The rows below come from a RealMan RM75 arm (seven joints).
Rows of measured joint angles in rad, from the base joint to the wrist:
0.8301, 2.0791, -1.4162, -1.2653, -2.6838, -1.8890, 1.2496
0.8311, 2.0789, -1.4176, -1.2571, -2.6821, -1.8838, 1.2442
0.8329, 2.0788, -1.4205, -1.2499, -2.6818, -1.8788, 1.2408
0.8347, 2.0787, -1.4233, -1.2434, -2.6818, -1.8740, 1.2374
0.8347, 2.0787, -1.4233, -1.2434, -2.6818, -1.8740, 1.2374
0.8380, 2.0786, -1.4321, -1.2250, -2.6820, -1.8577, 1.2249
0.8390, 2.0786, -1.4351, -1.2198, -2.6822, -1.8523, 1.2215
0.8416, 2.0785, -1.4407, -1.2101, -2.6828, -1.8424, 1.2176
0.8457, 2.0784, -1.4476, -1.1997, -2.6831, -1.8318, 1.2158
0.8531, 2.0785, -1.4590, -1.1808, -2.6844, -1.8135, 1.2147
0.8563, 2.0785, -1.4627, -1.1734, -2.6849, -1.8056, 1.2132
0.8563, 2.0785, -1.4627, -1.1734, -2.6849, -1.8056, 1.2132
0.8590, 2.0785, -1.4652, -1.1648, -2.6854, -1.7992, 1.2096
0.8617, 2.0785, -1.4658, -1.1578, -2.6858, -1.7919, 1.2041
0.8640, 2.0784, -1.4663, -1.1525, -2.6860, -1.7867, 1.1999
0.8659, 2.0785, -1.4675, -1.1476, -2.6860, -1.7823, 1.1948
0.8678, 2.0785, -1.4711, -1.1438, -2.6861, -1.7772, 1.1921
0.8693, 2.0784, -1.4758, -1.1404, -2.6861, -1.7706, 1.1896
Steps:
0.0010, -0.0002, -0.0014, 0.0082, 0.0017, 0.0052, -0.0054
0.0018, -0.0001, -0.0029, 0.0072, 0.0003, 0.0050, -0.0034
0.0018, -0.0001, -0.0028, 0.0065, 0.0000, 0.0048, -0.0034
0.0000, 0.0000, 0.0000, 0.0000, 0.0000, 0.0000, 0.0000
0.0033, -0.0001, -0.0088, 0.0184, -0.0002, 0.0163, -0.0125
0.0010, 0.0000, -0.0030, 0.0052, -0.0002, 0.0054, -0.0034
0.0026, -0.0001, -0.0056, 0.0097, -0.0006, 0.0099, -0.0039
0.0041, -0.0001, -0.0069, 0.0104, -0.0003, 0.0106, -0.0018
0.0074, 0.0001, -0.0114, 0.0189, -0.0013, 0.0183, -0.0011
0.0032, 0.0000, -0.0037, 0.0074, -0.0005, 0.0079, -0.0015
0.0000, 0.0000, 0.0000, 0.0000, 0.0000, 0.0000, 0.0000
0.0027, 0.0000, -0.0025, 0.0086, -0.0005, 0.0064, -0.0036
0.0027, 0.0000, -0.0006, 0.0070, -0.0004, 0.0073, -0.0055
0.0023, -0.0001, -0.0005, 0.0053, -0.0002, 0.0052, -0.0042
0.0019, 0.0001, -0.0012, 0.0049, 0.0000, 0.0044, -0.0051
0.0019, 0.0000, -0.0036, 0.0038, -0.0001, 0.0051, -0.0027
0.0015, -0.0001, -0.0047, 0.0034, 0.0000, 0.0066, -0.0025

